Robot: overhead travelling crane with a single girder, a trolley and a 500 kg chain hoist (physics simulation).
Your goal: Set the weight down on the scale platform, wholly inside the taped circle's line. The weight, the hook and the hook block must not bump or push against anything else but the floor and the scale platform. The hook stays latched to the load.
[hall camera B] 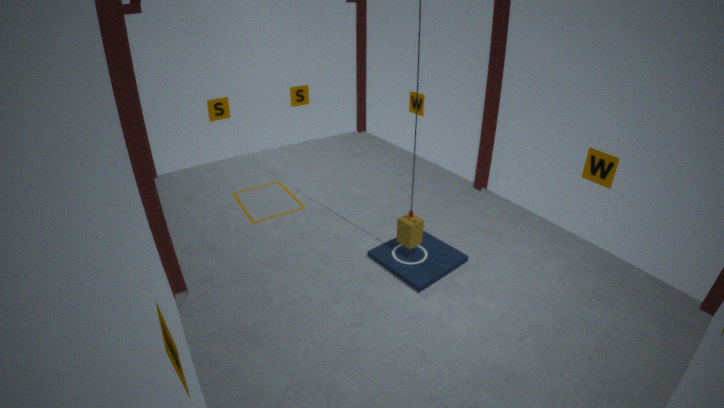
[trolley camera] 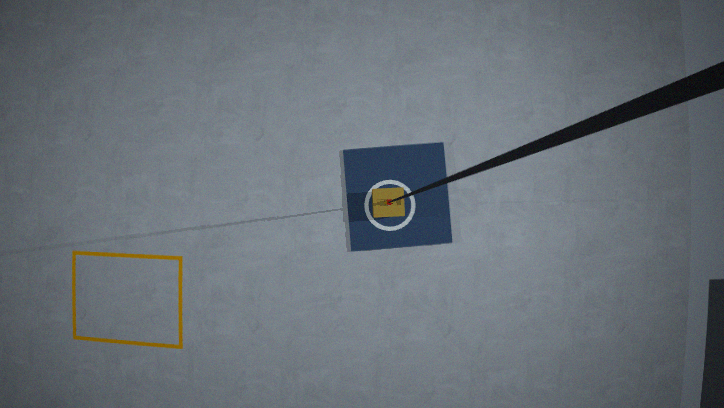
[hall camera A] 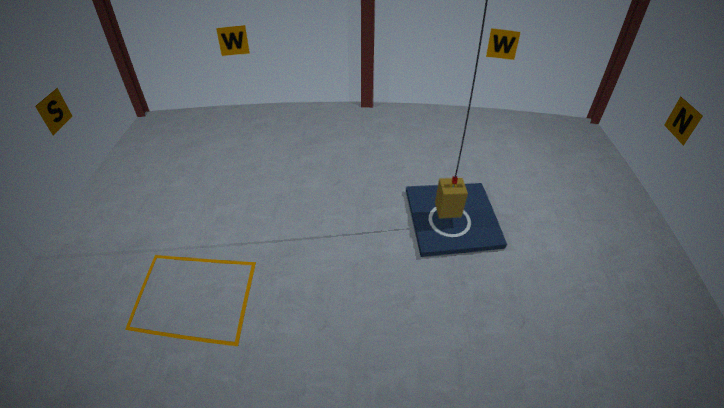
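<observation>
The yellow weight (hall camera A: 450, 203) (hall camera B: 409, 233) (trolley camera: 379, 211) hangs upright over the blue scale platform (hall camera A: 483, 230) (hall camera B: 440, 264) (trolley camera: 395, 162). In both hall views a small gap with shadow shows beneath it. The white taped circle (hall camera A: 450, 235) (hall camera B: 409, 263) (trolley camera: 389, 229) lies on the platform. In the trolley view the weight appears inside the line, slightly left of and above the circle's middle. My hook, at the red block (hall camera A: 454, 179) (hall camera B: 410, 214) (trolley camera: 389, 202), is on the weight's top; its latch is too small to make out. The weight's shadow falls on the platform, towards its left edge in the trolley view.
A yellow rectangle (hall camera A: 182, 337) (hall camera B: 243, 207) (trolley camera: 74, 293) is marked on the floor, left of the platform. A red-brown column (hall camera A: 367, 55) (hall camera B: 491, 101) stands at the W wall, well away from the weight. A dark grey shape (trolley camera: 715, 344) shows at the trolley view's right edge.
</observation>
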